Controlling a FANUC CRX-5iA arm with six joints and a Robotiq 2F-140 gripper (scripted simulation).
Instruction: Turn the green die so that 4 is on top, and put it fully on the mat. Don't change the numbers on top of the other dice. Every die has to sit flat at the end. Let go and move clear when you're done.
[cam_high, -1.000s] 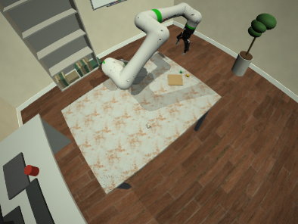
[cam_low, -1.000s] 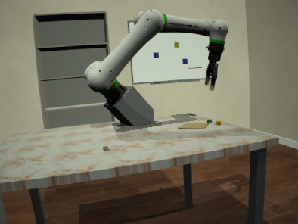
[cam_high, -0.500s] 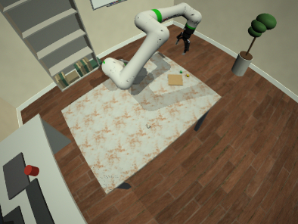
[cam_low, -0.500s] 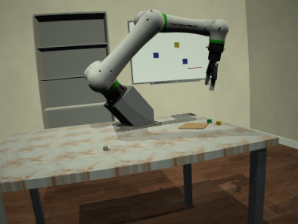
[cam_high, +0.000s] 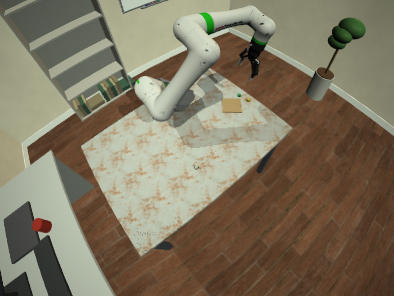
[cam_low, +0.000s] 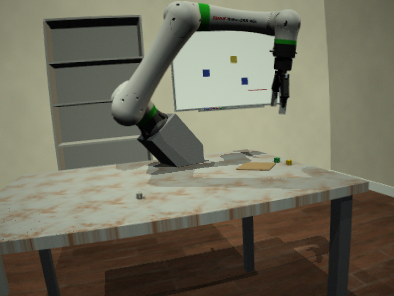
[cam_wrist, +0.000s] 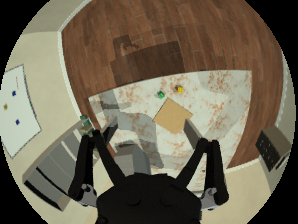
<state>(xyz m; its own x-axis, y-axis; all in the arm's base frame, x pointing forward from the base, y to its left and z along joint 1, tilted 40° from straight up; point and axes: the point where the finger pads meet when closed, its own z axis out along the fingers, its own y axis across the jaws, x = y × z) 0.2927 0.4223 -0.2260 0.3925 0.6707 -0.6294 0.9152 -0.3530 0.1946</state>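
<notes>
The grey die is 67 cm to the right of my hand, 23 cm below it and 15 cm ahead of it. From my hand the other things lie so: tan mat (24 cm below, 13 cm to the right); green die (23 cm below, 1 cm to the right, 1 cm behind); yellow die (23 cm below, 7 cm ahead).
</notes>
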